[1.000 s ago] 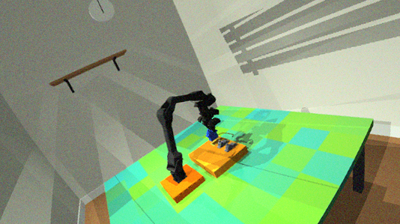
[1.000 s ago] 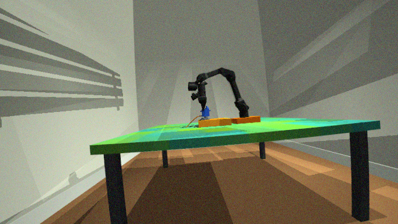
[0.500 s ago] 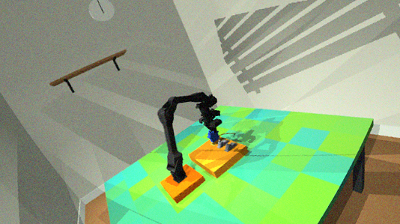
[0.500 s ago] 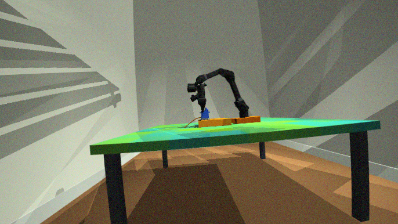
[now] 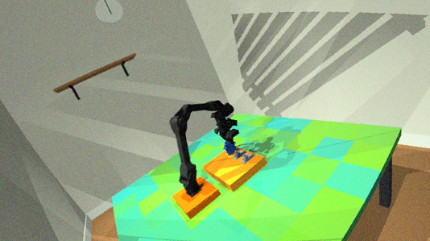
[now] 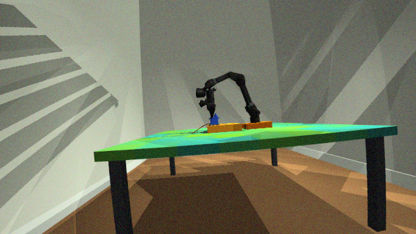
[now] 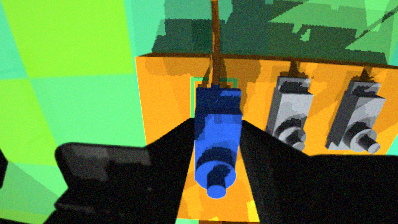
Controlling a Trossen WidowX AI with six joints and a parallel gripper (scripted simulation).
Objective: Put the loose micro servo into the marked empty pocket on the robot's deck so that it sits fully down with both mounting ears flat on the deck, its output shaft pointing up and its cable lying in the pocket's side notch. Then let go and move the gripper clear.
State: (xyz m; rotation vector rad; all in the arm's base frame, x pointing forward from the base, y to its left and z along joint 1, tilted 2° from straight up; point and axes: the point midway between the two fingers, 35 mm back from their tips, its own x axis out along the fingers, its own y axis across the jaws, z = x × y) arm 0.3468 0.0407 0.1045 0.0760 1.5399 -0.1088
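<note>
The orange deck lies 13 cm behind my gripper tip, 8 cm below it and 6 cm to the right of it.
</note>
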